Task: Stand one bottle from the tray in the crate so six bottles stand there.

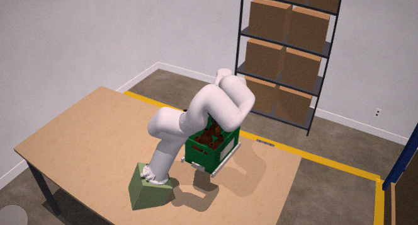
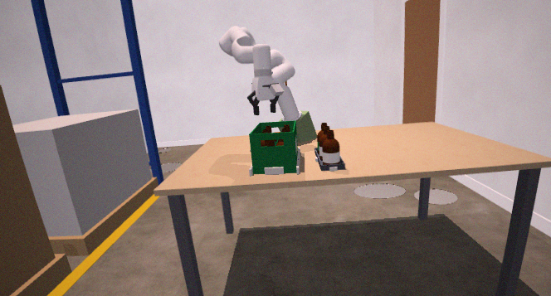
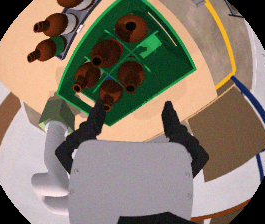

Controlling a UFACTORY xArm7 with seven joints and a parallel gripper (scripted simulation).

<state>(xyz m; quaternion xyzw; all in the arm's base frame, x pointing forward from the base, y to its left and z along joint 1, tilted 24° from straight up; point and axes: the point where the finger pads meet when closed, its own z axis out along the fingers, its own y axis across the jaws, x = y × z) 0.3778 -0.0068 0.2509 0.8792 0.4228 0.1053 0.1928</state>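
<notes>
Now: hand 270 mm to the right of the dark tray, 240 mm above it and 50 mm past it. Also, from my hand: green crate 170 mm below, 40 mm to the left, 20 mm behind.
</notes>
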